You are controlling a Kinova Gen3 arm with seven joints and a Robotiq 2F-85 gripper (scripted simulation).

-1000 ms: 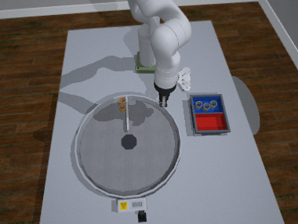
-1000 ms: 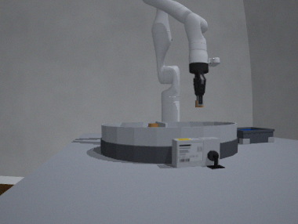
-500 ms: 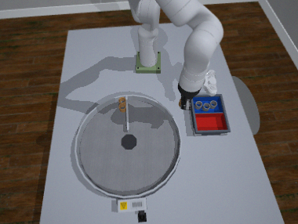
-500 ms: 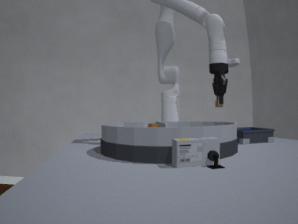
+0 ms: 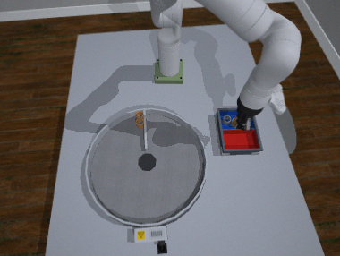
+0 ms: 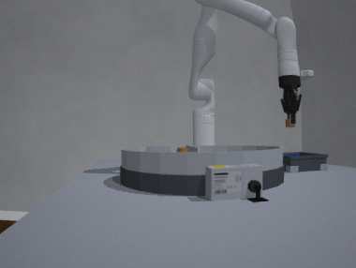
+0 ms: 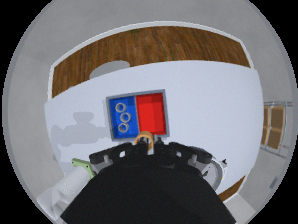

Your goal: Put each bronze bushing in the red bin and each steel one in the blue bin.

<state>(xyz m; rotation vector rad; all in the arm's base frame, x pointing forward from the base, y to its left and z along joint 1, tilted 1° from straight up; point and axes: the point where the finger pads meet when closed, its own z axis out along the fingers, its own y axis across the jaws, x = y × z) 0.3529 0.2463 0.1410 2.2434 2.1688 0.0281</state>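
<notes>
Now: the bin 40 mm behind my hand, 40 mm to the left of it and 140 mm below it. Round my hand: round grey turntable: 110 mm ahead, 310 mm to the right, 110 mm below.
</notes>
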